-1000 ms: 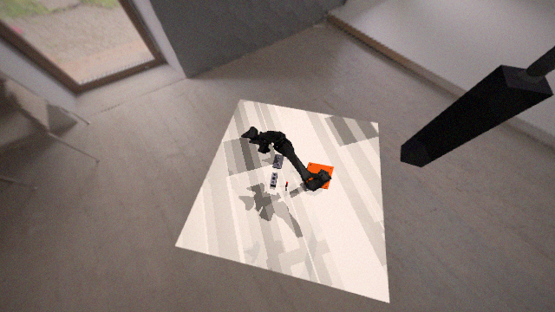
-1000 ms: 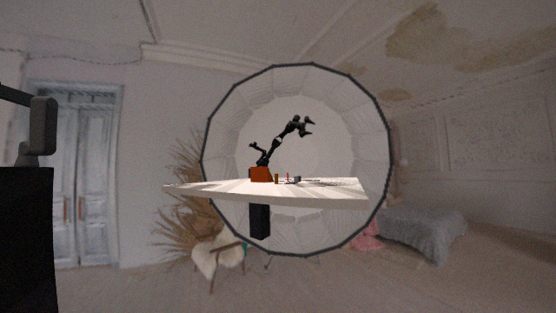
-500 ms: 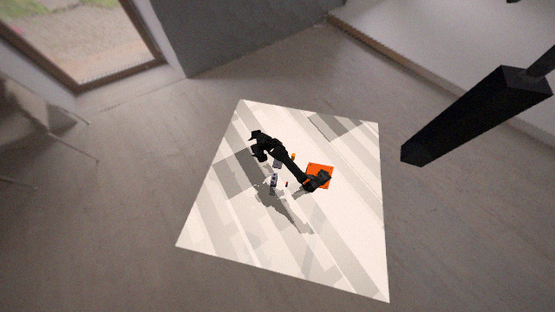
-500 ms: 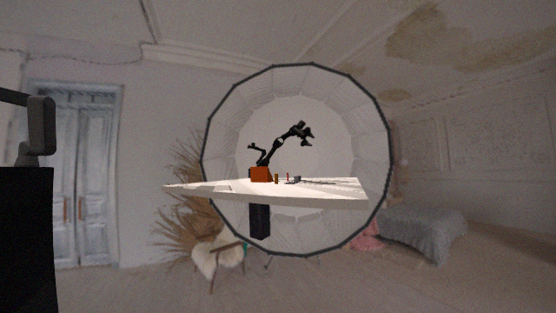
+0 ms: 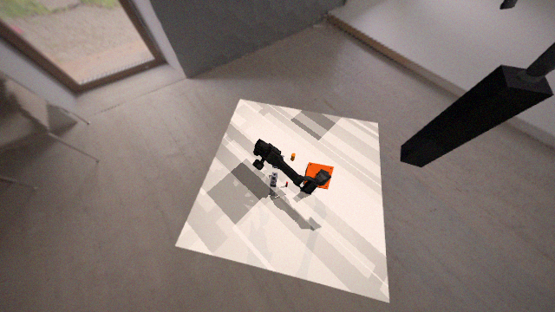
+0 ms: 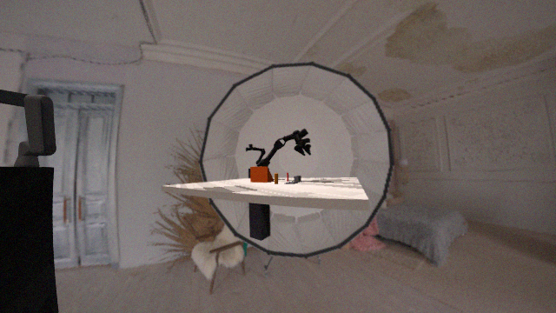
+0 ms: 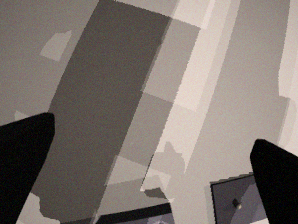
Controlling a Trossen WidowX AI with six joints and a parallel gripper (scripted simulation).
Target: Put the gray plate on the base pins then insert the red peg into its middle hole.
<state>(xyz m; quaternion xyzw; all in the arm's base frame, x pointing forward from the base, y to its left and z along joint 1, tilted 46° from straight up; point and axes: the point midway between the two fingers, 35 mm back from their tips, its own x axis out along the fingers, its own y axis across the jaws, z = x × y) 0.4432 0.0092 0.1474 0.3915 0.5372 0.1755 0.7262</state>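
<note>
Now: the gray plate 110 mm behind my gripper tip, 30 mm to the left of it and 190 mm below it. Also, from my gripper tip: red peg: 220 mm behind, 30 mm to the left, 180 mm below; orange post: 190 mm behind, 200 mm to the right, 180 mm below.
</note>
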